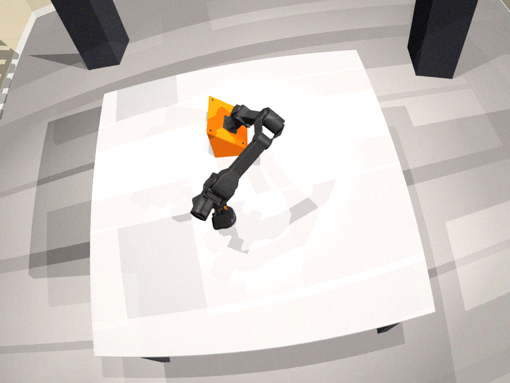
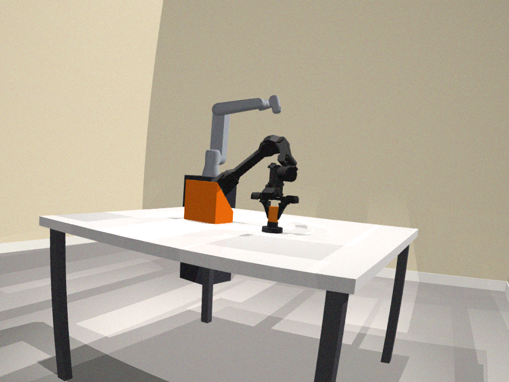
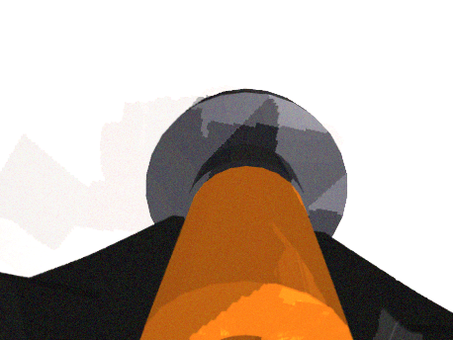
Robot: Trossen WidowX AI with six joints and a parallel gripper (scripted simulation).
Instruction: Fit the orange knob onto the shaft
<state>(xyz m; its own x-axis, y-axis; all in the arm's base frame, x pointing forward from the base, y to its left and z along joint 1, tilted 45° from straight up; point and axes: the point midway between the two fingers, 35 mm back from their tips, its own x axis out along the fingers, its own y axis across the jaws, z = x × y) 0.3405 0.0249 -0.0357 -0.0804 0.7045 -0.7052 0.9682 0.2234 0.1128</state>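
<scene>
The orange knob is 2 cm above my gripper tip. From my gripper tip the other things lie so: dark round pedestal 2 cm below.
</scene>
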